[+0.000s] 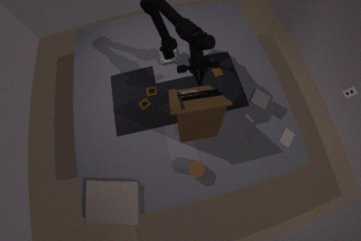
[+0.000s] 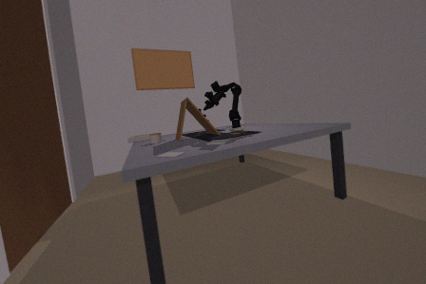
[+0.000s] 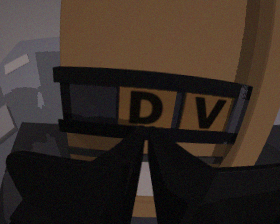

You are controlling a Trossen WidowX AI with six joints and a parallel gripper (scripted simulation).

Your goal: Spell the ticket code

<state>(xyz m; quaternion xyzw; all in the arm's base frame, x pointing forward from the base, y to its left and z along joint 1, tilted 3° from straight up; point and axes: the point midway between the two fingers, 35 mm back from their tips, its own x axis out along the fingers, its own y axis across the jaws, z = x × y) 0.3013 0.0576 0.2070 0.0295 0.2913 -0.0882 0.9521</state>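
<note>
My gripper tip is now 40 mm short of the letter tile, 20 mm above it and 10 mm to the left of it. Round my gripper tip: white box: 600 mm to the right, 370 mm ahead, 180 mm below; white ticket: 110 mm below, 40 mm to the right, 30 mm behind; dark mat: 200 mm below, 130 mm behind, 80 mm to the right.
</note>
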